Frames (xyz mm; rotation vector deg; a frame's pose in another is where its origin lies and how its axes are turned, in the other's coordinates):
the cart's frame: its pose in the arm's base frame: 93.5 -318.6 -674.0 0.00 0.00 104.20
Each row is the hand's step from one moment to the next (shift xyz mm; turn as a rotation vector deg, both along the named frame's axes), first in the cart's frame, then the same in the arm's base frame.
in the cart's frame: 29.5 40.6 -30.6 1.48 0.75 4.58
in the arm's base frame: -46.6 18.6 -30.6 -1.09 1.25 4.58
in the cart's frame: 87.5 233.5 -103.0 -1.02 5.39 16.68
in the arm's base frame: -247.8 27.5 -103.0 -4.98 -2.31 16.68
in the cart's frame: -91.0 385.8 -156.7 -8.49 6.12 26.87
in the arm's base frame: -351.7 -182.9 -156.7 -3.85 -9.73 26.87
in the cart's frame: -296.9 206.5 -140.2 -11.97 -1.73 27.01
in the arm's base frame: -127.4 -338.5 -140.2 4.61 -11.18 27.01
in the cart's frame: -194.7 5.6 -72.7 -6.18 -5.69 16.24
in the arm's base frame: 42.3 -190.1 -72.7 7.03 -4.60 16.24
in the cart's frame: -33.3 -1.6 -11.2 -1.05 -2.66 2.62
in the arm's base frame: 9.7 -31.9 -11.2 2.84 -0.37 2.62
